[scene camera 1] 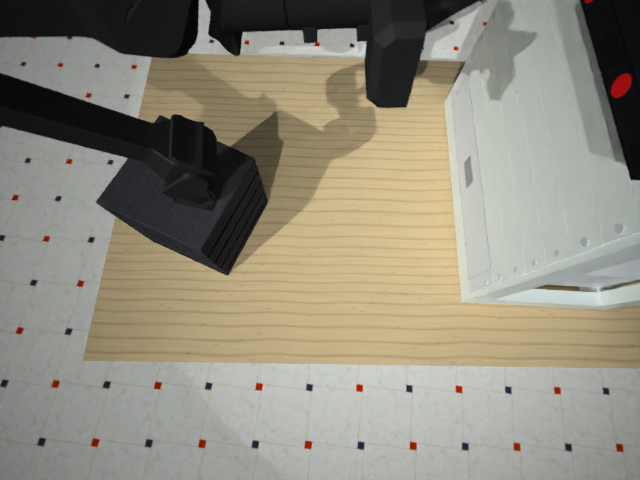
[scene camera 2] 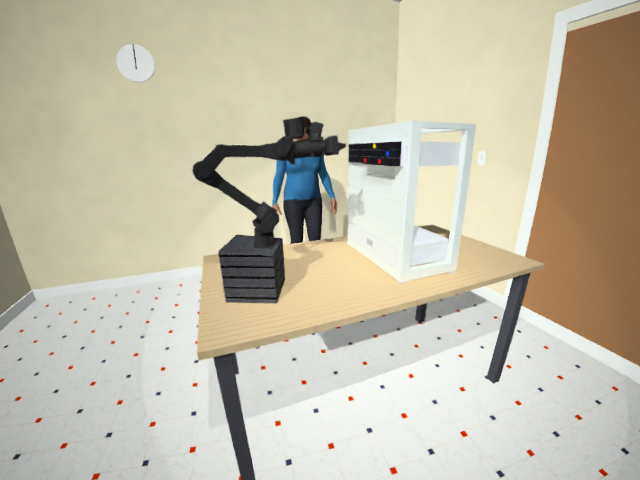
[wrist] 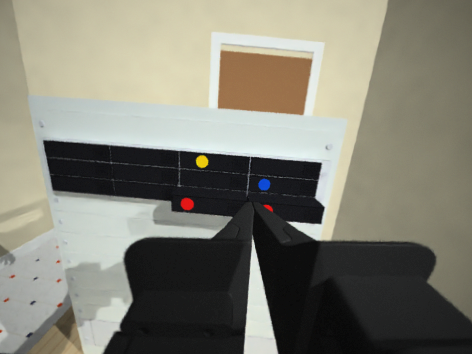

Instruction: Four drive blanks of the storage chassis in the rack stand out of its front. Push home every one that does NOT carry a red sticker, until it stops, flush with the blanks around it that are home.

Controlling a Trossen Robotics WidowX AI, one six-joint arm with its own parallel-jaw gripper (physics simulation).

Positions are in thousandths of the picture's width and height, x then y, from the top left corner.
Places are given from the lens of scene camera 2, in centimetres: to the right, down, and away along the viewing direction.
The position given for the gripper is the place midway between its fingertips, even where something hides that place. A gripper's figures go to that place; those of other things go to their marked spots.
gripper (scene camera 2: 540, 303): 9, -35, 98
white rack (scene camera 2: 598, 399): 26, -20, 110
